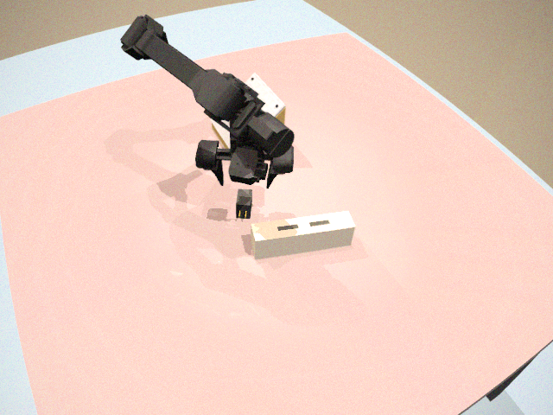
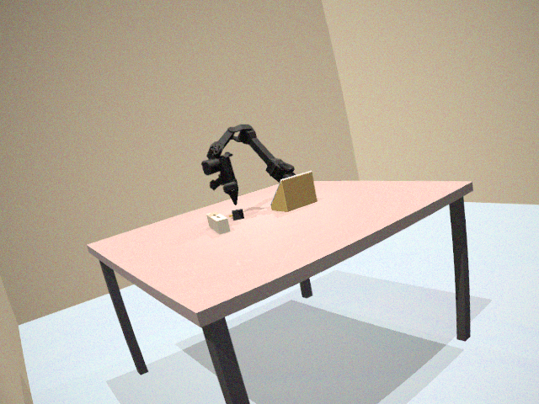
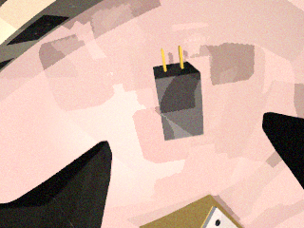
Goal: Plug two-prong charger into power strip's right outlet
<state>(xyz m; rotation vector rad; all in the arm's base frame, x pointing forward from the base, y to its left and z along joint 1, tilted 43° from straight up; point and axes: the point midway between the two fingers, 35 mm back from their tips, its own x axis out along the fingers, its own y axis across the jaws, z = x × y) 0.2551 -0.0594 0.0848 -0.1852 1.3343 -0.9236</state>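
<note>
Right now the black two-prong charger is 5 cm below my gripper tip, 1 cm to the right of it and 1 cm ahead of it.
</note>
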